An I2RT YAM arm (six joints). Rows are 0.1 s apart.
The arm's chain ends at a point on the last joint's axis. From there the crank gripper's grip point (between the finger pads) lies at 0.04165 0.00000 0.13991 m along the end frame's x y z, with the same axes.
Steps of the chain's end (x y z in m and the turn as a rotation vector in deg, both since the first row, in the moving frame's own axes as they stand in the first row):
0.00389, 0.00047, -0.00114, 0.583, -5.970, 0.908
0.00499, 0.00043, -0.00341, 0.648, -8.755, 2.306
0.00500, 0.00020, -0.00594, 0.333, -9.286, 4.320
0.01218, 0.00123, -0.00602, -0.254, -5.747, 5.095
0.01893, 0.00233, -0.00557, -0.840, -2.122, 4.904
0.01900, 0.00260, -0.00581, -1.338, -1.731, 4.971
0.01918, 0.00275, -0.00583, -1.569, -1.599, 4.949
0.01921, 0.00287, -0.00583, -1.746, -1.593, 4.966
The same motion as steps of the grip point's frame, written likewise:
-0.01088, -0.00043, 0.00243, 0.583, -5.970, 0.908
-0.01679, 0.00006, 0.00130, 0.648, -8.755, 2.306
-0.01819, 0.00164, -0.00105, 0.333, -9.286, 4.320
-0.00221, 0.00493, -0.00257, -0.254, -5.747, 5.095
0.01349, 0.00773, -0.00417, -0.840, -2.122, 4.904
0.01446, 0.00930, -0.00470, -1.338, -1.731, 4.971
0.01494, 0.01002, -0.00483, -1.569, -1.599, 4.949
0.01497, 0.01058, -0.00485, -1.746, -1.593, 4.966

